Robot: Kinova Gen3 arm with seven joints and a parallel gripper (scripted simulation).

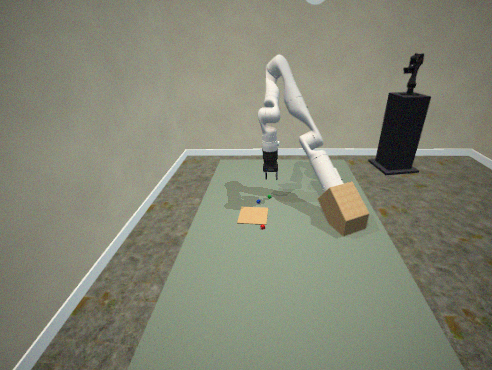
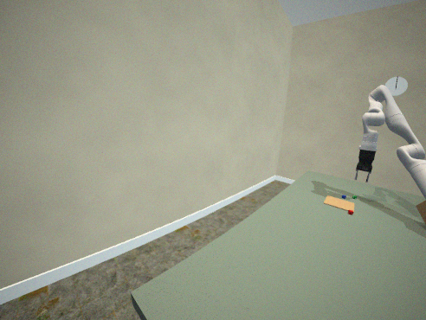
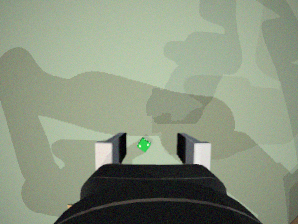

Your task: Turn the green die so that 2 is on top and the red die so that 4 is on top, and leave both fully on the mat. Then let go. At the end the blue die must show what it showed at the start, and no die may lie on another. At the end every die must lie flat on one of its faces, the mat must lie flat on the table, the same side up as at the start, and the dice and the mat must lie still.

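Now: hand 10 mm short of the green die, 10 mm to the right of it and 120 mm above it. Round my hand: red die (90 mm ahead, 270 mm to the left, 120 mm below); tan mat (120 mm ahead, 170 mm to the left, 120 mm below); blue die (80 mm ahead, 50 mm to the left, 120 mm below).
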